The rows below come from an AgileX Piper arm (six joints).
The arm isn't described. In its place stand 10 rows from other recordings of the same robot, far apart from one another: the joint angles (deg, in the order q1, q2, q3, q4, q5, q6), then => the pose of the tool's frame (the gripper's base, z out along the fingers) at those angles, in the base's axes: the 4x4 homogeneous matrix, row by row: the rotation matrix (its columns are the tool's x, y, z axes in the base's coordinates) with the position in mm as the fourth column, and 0 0 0 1 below.
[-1.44 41.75 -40.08 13.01 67.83 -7.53] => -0.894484 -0.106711 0.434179 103.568; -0.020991 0.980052 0.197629 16.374; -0.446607 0.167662 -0.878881 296.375; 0 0 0 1
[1.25 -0.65 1.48 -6.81 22.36 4.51] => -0.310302 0.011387 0.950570 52.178; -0.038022 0.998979 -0.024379 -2.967; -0.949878 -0.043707 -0.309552 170.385; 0 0 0 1
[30.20 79.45 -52.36 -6.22 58.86 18.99] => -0.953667 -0.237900 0.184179 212.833; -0.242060 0.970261 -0.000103 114.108; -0.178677 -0.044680 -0.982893 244.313; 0 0 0 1
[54.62 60.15 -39.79 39.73 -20.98 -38.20] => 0.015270 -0.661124 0.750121 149.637; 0.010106 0.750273 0.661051 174.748; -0.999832 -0.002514 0.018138 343.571; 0 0 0 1
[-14.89 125.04 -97.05 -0.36 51.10 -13.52] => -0.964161 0.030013 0.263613 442.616; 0.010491 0.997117 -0.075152 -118.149; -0.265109 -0.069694 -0.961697 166.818; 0 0 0 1
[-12.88 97.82 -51.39 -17.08 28.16 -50.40] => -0.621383 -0.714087 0.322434 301.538; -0.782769 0.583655 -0.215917 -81.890; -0.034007 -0.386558 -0.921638 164.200; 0 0 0 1
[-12.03 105.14 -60.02 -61.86 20.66 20.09] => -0.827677 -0.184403 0.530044 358.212; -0.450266 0.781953 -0.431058 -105.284; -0.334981 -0.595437 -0.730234 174.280; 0 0 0 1
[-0.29 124.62 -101.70 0.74 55.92 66.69] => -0.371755 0.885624 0.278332 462.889; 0.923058 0.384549 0.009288 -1.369; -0.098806 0.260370 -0.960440 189.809; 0 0 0 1
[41.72 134.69 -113.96 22.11 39.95 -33.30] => -0.369541 -0.889270 0.269514 377.855; -0.687845 0.456799 0.564095 366.359; -0.624747 0.023072 -0.780487 178.749; 0 0 0 1
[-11.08 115.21 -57.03 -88.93 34.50 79.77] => -0.858909 0.356664 0.367512 350.507; 0.037807 0.759820 -0.649034 -121.153; -0.510730 -0.543567 -0.666101 113.874; 0 0 0 1
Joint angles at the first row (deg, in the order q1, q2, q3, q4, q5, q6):
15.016 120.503 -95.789 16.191 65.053 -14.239
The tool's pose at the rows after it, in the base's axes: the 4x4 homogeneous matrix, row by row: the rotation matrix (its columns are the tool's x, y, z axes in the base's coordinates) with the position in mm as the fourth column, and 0 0 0 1 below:
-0.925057 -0.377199 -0.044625 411.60; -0.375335 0.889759 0.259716 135.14; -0.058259 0.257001 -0.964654 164.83; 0 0 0 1
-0.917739 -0.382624 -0.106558 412.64; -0.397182 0.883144 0.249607 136.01; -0.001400 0.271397 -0.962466 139.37; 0 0 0 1
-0.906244 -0.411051 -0.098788 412.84; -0.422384 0.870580 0.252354 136.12; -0.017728 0.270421 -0.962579 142.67; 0 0 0 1
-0.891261 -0.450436 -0.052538 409.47; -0.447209 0.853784 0.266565 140.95; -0.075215 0.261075 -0.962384 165.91; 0 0 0 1
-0.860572 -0.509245 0.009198 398.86; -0.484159 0.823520 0.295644 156.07; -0.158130 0.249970 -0.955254 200.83; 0 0 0 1
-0.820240 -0.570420 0.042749 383.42; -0.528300 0.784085 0.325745 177.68; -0.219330 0.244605 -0.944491 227.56; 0 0 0 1
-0.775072 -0.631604 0.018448 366.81; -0.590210 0.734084 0.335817 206.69; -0.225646 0.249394 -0.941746 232.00; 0 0 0 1
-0.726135 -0.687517 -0.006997 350.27; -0.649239 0.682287 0.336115 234.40; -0.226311 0.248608 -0.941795 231.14; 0 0 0 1
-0.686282 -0.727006 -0.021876 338.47; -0.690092 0.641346 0.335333 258.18; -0.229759 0.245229 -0.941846 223.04; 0 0 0 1
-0.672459 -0.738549 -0.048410 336.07; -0.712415 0.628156 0.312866 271.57; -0.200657 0.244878 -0.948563 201.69; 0 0 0 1
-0.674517 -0.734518 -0.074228 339.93; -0.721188 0.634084 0.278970 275.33; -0.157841 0.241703 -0.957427 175.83; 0 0 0 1
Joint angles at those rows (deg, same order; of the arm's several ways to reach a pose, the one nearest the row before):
15.017 124.571 -95.789 16.731 65.721 -14.359
15.017 127.959 -95.791 17.094 66.077 -15.816
15.016 127.581 -95.895 17.136 66.076 -17.485
15.732 124.512 -95.894 17.234 66.076 -18.480
17.979 119.889 -95.896 17.730 66.077 -19.094
21.308 116.317 -95.896 18.345 66.189 -19.320
25.752 115.726 -95.895 18.723 66.533 -19.451
30.149 115.847 -95.895 18.723 66.403 -19.604
33.770 116.984 -95.894 18.724 64.994 -19.741
35.527 119.854 -95.894 18.384 63.710 -19.740
35.790 123.248 -95.895 17.676 62.653 -19.741

